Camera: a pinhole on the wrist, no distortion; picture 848 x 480 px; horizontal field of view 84.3 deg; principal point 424.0 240.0 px. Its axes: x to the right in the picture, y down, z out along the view. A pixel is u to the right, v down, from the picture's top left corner.
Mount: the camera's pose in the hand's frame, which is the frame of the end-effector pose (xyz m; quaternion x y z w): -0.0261 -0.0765 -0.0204 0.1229 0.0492 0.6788 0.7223
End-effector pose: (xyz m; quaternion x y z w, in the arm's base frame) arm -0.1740 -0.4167 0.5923 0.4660 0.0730 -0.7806 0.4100
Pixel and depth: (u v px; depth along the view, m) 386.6 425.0 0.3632
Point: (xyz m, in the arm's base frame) -0.4956 -0.4598 0.8198
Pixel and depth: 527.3 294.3 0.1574
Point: -0.3076 -0.4454 0.6568
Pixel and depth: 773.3 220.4 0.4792
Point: -0.3606 -0.8734 0.8088
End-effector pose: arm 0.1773 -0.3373 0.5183 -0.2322 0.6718 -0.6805 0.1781
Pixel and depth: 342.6 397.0 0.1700
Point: 0.3074 -0.4380 0.6349
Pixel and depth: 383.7 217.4 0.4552
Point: 0.3331 -0.7281 0.6881
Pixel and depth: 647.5 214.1 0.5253
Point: 0.3284 -0.8404 0.4118
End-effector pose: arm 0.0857 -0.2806 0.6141 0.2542 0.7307 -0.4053 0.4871
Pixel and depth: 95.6 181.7 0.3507
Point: -0.0801 -0.7169 0.6080
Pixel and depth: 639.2 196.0 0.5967
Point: 0.3947 -0.6933 0.2838
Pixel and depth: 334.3 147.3 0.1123
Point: 0.0329 -0.4091 0.6178
